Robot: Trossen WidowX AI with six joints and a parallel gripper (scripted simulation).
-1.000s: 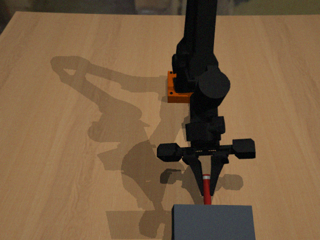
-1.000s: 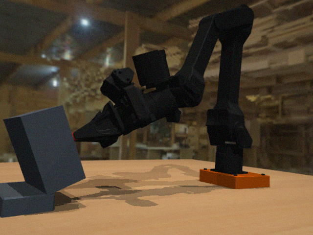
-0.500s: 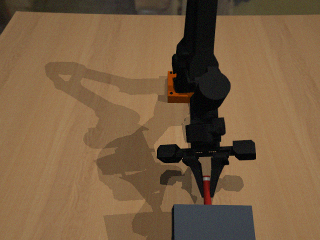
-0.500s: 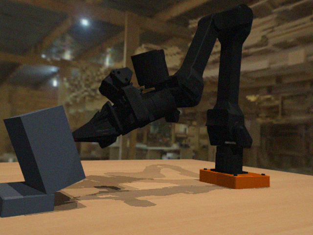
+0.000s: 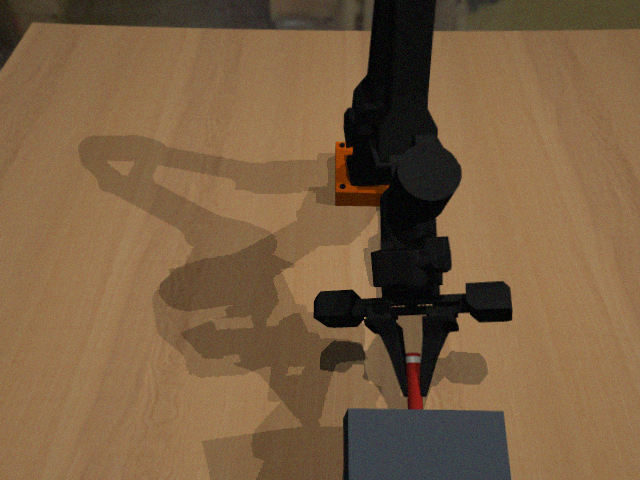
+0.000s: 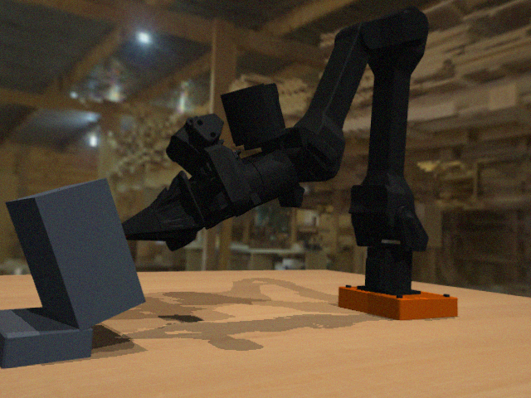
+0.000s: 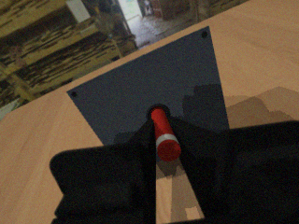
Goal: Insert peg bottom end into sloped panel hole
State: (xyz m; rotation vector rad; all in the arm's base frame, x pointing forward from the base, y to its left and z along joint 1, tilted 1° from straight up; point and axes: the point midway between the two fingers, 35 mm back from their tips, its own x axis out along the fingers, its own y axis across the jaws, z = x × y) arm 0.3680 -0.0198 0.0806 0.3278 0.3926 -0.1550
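Right now my gripper tip is 2 cm past the round red peg and 1 cm below it. From my gripper tip the other things lie so: sloped panel: 4 cm ahead, 2 cm below; then low foot: 9 cm below, 7 cm ahead, 1 cm to the right.
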